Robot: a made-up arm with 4 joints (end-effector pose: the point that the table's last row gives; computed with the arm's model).
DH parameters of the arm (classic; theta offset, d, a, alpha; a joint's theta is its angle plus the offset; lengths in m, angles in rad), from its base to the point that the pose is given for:
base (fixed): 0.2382 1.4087 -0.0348 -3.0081
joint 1: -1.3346 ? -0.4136 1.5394
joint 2: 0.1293 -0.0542 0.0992 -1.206
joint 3: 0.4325 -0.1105 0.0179 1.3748
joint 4: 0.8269 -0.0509 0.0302 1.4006
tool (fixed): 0.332 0.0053 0 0
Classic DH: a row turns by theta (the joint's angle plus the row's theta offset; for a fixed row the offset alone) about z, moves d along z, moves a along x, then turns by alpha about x.
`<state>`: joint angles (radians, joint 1 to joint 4).
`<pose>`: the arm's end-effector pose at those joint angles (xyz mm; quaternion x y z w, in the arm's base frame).
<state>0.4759 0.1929 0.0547 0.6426</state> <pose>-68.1 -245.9 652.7 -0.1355 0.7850 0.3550 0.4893</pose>
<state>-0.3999 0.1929 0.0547 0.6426</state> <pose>192.1 -134.8 658.9 -0.4656 0.6224 0.5302 0.3388</pose>
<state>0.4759 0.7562 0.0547 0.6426</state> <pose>-68.9 -239.7 588.6 -0.2184 0.9015 0.1718 0.3319</pose>
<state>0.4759 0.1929 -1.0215 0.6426</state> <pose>-67.4 -183.6 652.5 -0.3607 0.5286 0.7112 0.2910</pose>
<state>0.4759 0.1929 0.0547 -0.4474</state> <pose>-43.7 -230.3 665.8 -0.0948 0.3639 0.4568 0.8062</pose>
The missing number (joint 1, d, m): 0.7539
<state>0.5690 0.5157 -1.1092 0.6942</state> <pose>-95.8 -173.4 599.9 -0.3391 0.6437 0.6615 0.1816</pose>
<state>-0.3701 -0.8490 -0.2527 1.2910</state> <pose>211.1 -232.7 729.7 -0.4278 0.4225 0.7647 0.2317</pose>
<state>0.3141 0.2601 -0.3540 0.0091</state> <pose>-1.6 -200.5 644.0 -0.2062 0.4928 0.6330 0.5603</pose>
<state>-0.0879 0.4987 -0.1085 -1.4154</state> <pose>119.9 -144.8 648.8 -0.0852 -0.0500 0.7262 0.6804</pose>
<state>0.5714 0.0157 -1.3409 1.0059</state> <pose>-103.7 -185.1 684.8 -0.4960 0.4738 0.6899 0.2314</pose>
